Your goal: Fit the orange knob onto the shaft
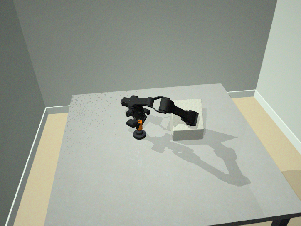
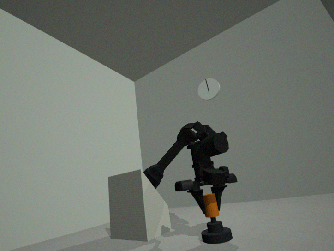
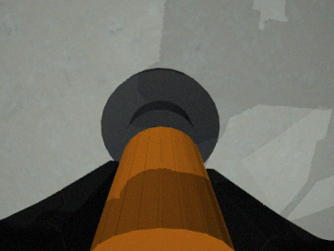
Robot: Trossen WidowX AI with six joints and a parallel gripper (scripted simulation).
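The orange knob is 2 cm above my gripper tip. From my gripper tip the other things lie so: dark pedestal (4 cm below).
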